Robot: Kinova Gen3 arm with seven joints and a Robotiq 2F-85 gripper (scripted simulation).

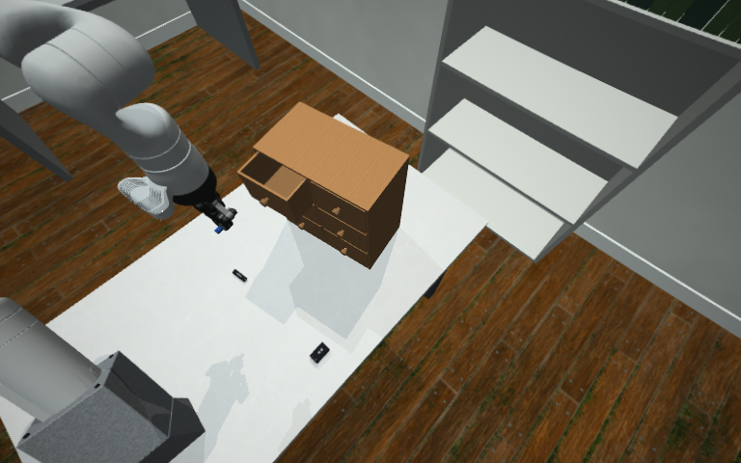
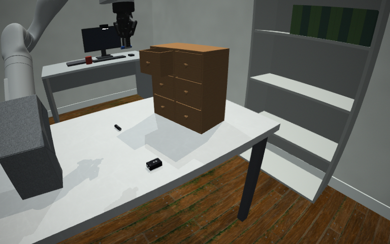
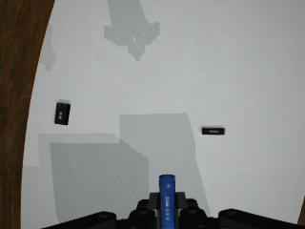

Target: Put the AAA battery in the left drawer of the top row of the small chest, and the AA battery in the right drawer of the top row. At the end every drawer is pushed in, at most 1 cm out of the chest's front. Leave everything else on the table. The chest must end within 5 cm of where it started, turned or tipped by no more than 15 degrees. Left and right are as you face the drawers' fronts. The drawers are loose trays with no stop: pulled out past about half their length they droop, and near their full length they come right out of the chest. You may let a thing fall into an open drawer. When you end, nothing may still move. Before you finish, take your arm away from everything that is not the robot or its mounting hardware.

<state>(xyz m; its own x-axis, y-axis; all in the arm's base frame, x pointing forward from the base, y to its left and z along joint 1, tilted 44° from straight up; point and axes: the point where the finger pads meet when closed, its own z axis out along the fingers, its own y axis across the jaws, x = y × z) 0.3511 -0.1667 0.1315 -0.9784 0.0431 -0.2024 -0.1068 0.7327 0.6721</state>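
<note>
My gripper is now 10 mm above the blue AAA battery. Round my hand: black box (370 mm below, 230 mm to the right, 70 mm behind); black AA battery (370 mm below, 90 mm to the left, 50 mm behind).
</note>
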